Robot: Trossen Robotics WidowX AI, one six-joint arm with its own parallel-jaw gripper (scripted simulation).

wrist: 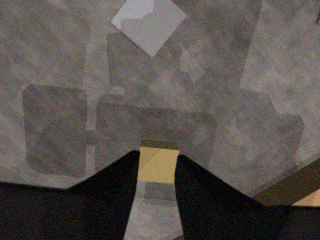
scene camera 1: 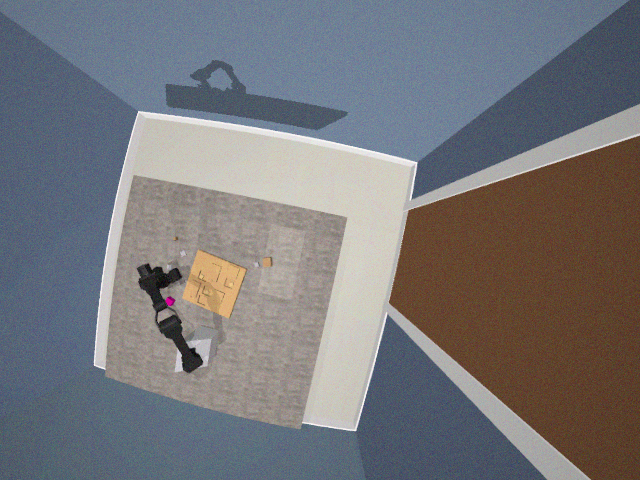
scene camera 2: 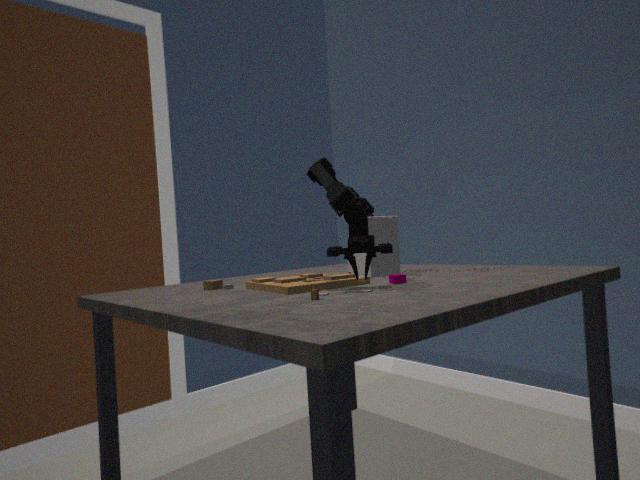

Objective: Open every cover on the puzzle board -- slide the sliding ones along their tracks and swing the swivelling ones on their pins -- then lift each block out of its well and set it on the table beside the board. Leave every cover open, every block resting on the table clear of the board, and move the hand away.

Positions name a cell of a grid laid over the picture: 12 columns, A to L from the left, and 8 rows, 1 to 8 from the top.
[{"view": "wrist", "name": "my gripper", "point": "F6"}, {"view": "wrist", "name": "tan block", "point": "F6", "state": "held by my gripper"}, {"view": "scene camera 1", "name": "tan puzzle board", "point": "D5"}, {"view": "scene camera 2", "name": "my gripper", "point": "G5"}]
